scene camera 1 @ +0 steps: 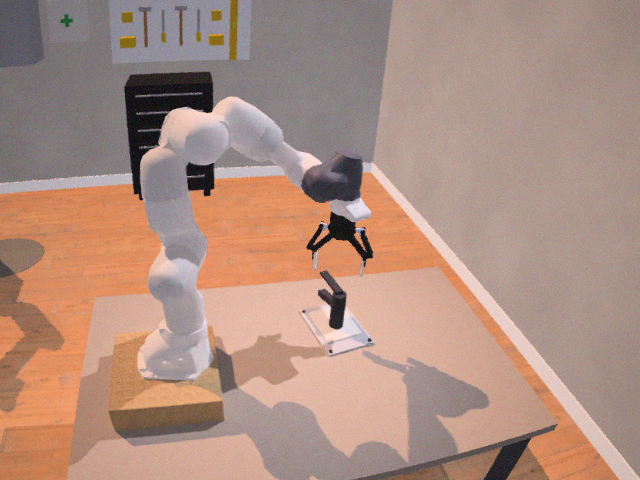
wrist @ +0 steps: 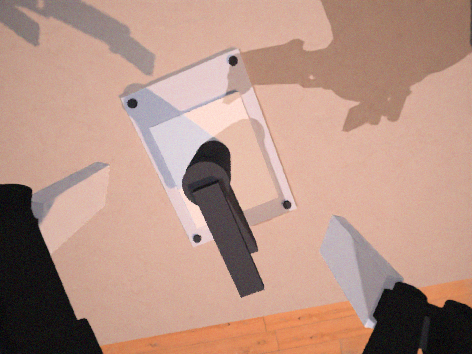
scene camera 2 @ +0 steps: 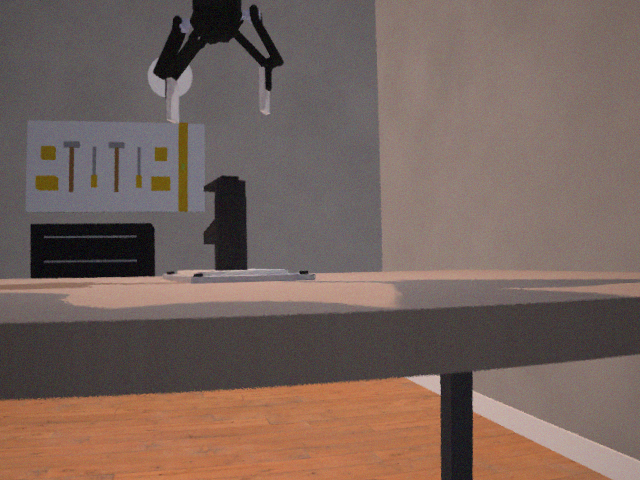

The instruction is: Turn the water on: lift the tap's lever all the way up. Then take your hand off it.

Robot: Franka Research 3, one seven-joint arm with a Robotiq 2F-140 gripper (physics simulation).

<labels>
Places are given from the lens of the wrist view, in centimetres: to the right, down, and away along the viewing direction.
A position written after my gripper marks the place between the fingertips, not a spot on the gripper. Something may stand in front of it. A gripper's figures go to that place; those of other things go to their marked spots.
my gripper (wrist: 220, 210): -1, 2, 18
black tap lever (wrist: 206, 183): -3, 1, 28
</labels>
